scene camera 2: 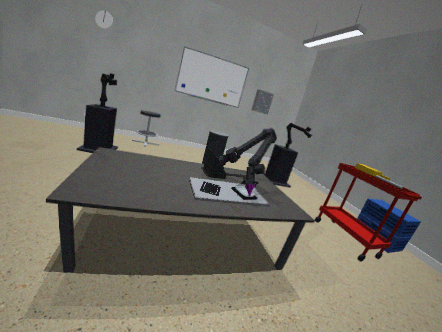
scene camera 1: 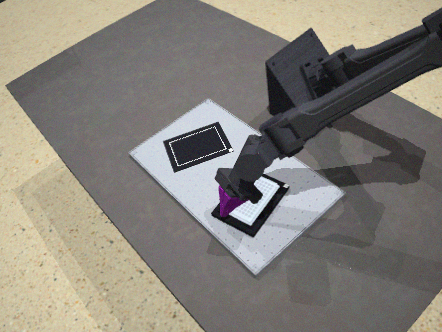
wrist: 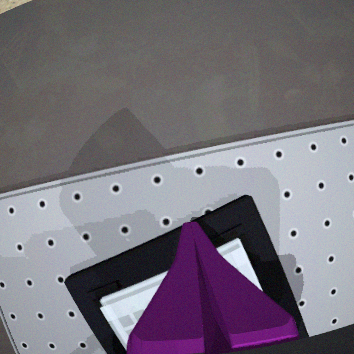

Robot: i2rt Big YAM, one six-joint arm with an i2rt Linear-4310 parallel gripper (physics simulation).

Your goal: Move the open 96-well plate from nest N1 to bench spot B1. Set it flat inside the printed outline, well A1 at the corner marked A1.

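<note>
The white 96-well plate sits in the black nest N1, partly hidden by the fingers and wrist. Its wells show in scene camera 1. My gripper is shut, its purple fingers together with nothing between them. It is over one end of the plate, the tips near the nest's rim; whether they touch anything is unclear. Bench spot B1 is a black pad with a printed white outline and no plate on it. A small white mark is at one corner.
Nest and pad are on a light perforated board on the dark table. A dark upright block stands behind the board, near the arm. A red cart stands off to the table's right.
</note>
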